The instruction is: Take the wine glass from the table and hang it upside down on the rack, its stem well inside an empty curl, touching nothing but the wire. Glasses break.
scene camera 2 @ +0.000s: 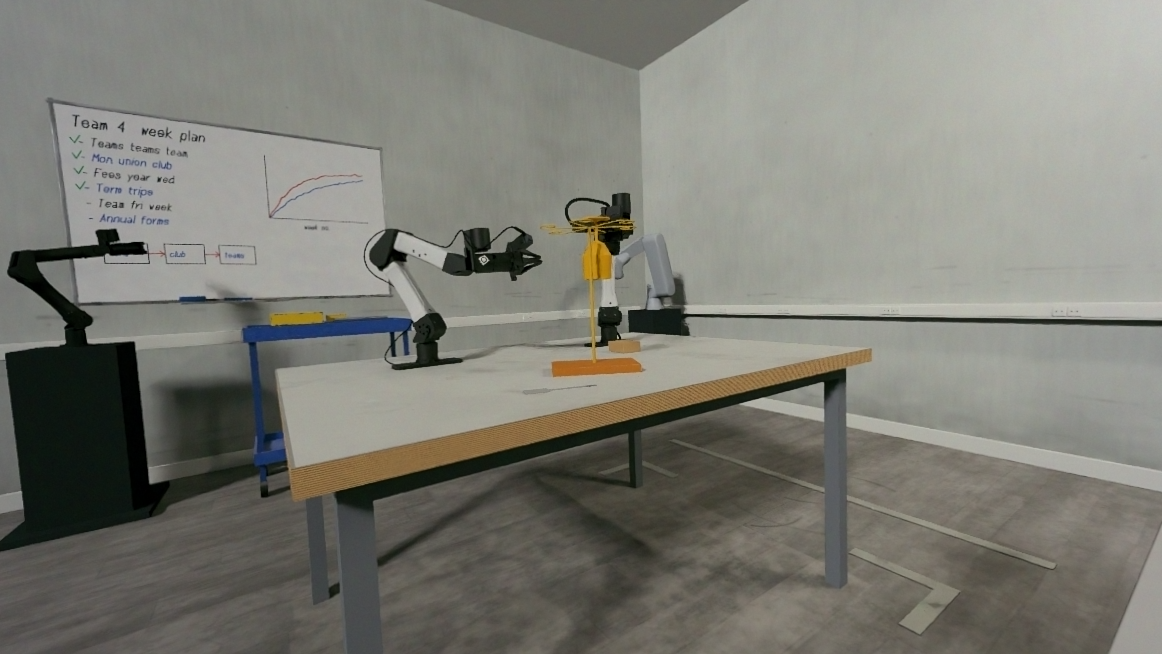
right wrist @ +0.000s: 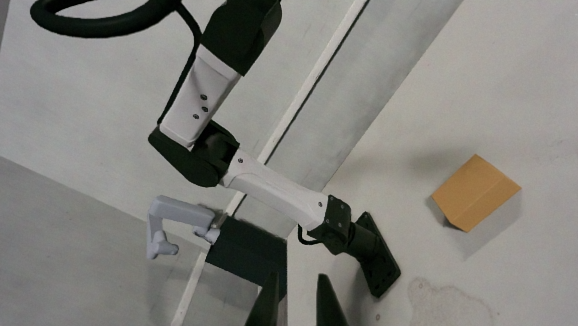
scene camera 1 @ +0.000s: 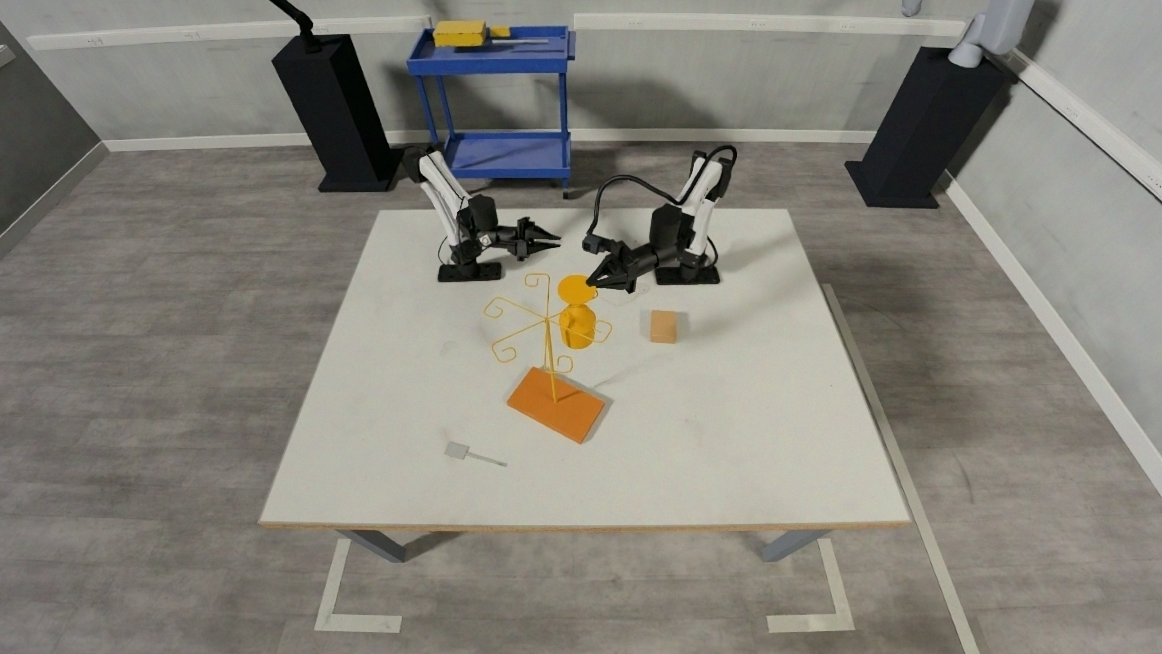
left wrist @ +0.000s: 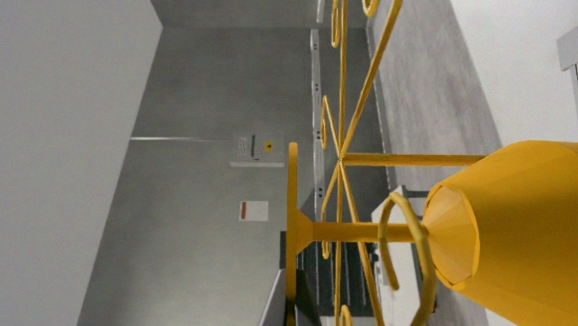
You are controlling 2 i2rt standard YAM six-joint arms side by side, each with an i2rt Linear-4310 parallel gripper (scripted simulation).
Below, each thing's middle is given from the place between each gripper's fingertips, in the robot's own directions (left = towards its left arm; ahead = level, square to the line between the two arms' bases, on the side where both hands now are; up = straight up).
The yellow wine glass (scene camera 1: 572,289) is 6 cm below my left hand (scene camera 1: 586,285), 3 cm to the right of it and 1 cm ahead of it. From my left hand the other things lie so: tan block (scene camera 1: 662,323): 38 cm below, 21 cm to the left, 18 cm behind.
My right gripper (scene camera 2: 541,259) is now 23 cm short of the yellow wine glass, 6 cm to the right of it and 3 cm below it. Also, from my right hand: tan block: 3 cm ahead, 29 cm to the left, 29 cm below.
